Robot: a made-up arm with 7 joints.
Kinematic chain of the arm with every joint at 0, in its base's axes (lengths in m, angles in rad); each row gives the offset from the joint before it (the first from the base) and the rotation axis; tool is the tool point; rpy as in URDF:
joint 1: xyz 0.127 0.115 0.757 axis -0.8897 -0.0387 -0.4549
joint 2: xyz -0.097 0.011 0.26 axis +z
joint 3: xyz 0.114 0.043 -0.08 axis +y
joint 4: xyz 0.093 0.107 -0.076 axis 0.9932 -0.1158 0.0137
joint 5: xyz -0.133 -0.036 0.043 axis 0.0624 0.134 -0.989
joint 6: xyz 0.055 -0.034 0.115 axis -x
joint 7: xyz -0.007 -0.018 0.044 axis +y
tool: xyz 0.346 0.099 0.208 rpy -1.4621 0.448 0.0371
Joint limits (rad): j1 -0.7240..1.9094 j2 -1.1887..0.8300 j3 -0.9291..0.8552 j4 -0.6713..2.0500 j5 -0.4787..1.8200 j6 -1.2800..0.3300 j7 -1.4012..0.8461
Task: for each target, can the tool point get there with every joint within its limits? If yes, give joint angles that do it. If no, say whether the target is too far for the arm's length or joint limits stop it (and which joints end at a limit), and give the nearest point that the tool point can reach.
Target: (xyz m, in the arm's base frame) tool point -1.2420 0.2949 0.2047
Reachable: no: too far | nearest point -0.4744 0.2608 0.5555 | short by 0.845 m
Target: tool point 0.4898 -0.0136 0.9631
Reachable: yes | joints 0.8112 0.1985 0.0032 0.8368 0.3365 -1.0797 0.4570
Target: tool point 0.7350 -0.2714 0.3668
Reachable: no: joint limits stop it (at a limit: joint 2, joint 3, joint 4, joint 6) | nearest point 0.6509 -0.2205 0.4164 | short by 0.110 m
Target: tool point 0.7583 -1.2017 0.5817
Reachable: no: too far | nearest point 0.4133 -0.5196 0.6636 | short by 0.769 m
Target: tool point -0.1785 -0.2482 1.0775
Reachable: yes | joints 0.1084 -0.4541 0.6191 0.6306 1.5307 -0.4952 -0.3610
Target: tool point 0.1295 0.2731 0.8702
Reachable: no: joint limits stop it (at a limit: joint 1, joint 2, joint 3, joint 5, joint 6, joint 7) | nearest point 0.1402 0.3058 0.9465 | short by 0.084 m
